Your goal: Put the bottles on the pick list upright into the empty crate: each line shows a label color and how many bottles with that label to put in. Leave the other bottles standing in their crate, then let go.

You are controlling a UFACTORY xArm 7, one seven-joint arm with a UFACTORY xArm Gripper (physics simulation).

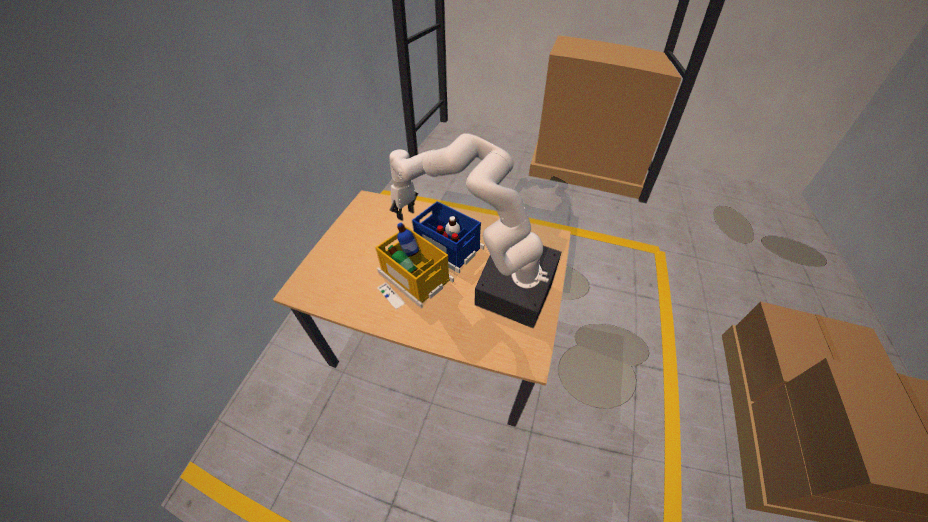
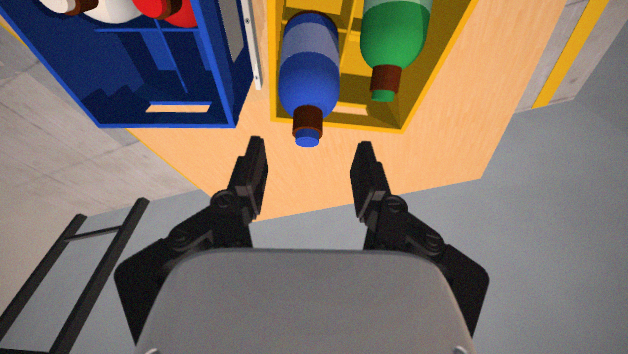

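Seen in the pictures: gripper, fingertip midpoint: point(image 1: 405, 215) point(image 2: 310, 154); arm's base at its link origin: point(image 1: 527, 273).
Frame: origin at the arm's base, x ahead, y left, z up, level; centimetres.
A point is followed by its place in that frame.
A blue bottle point(image 1: 408, 241) {x 54.4, y 0.8, z -0.4 cm} point(image 2: 309, 80) {x 55.0, y -1.0, z 2.0 cm} with a brown neck band stands in the yellow crate point(image 1: 430, 284) {x 38.4, y 12.9, z -9.7 cm} point(image 2: 421, 82) {x 59.6, y 11.8, z -0.9 cm}, its top well above the rim; its base is hidden. A green bottle point(image 1: 403, 260) {x 51.9, y 10.6, z -2.1 cm} point(image 2: 395, 42) {x 54.4, y 8.3, z -0.5 cm} sits lower in the same crate, beside it. The blue crate point(image 1: 463, 251) {x 32.1, y -9.9, z -8.5 cm} point(image 2: 225, 70) {x 53.2, y -10.5, z -1.9 cm} holds a white bottle point(image 1: 452, 226) {x 42.0, y -20.3, z -4.8 cm} point(image 2: 112, 10) {x 45.1, y -20.8, z -5.5 cm} and red-topped bottles point(image 1: 454, 236) point(image 2: 182, 17). My gripper point(image 1: 404, 214) {x 55.0, y -1.1, z 12.9 cm} point(image 2: 310, 154) {x 55.0, y -1.1, z 12.9 cm} is open and empty, above the crate end near the blue bottle's cap. The pick list point(image 1: 391, 296) {x 55.0, y 20.7, z -17.2 cm} shows green and blue dots; its counts are too small to read.
Both crates stand side by side on the wooden table point(image 1: 330, 259) {x 96.6, y 12.4, z -17.4 cm} point(image 2: 450, 150) {x 91.7, y 31.1, z -17.4 cm}, with white rails along their bases. The black robot base point(image 1: 506, 301) {x 4.6, y 11.9, z -6.3 cm} is to their right. A black rack frame point(image 1: 404, 84) point(image 2: 95, 285) rises behind the table.
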